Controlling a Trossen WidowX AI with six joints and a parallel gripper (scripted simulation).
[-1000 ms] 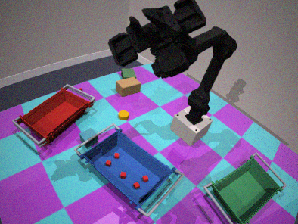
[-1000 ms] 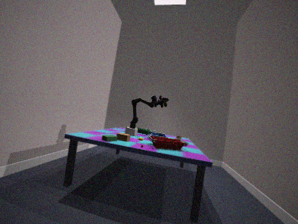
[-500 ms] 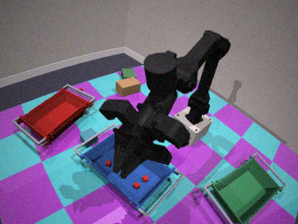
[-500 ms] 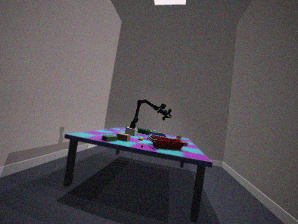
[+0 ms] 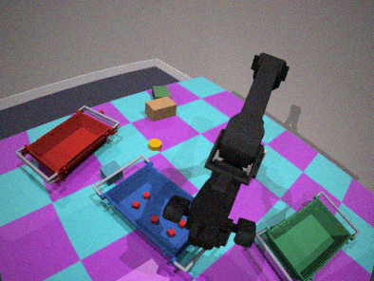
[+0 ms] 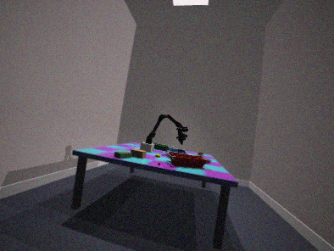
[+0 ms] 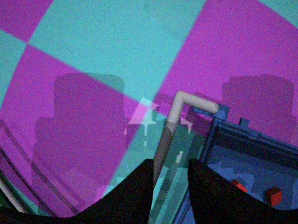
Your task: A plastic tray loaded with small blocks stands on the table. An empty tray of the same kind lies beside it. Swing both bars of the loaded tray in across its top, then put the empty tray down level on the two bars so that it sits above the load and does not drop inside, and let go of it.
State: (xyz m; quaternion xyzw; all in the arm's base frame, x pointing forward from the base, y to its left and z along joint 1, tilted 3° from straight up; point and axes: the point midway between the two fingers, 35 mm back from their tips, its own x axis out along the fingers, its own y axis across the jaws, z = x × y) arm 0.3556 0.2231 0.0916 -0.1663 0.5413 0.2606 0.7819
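Right now my gripper tip is 380 mm to the left of the dark teal block, 100 mm above it and 70 mm short of it. The rest, counted from my gripper tip: green tray (350 mm behind, 160 mm to the left, 80 mm below); then tan box (650 mm to the right, 260 mm behind, 100 mm below); then yellow disc (460 mm to the right, 140 mm behind, 120 mm below).
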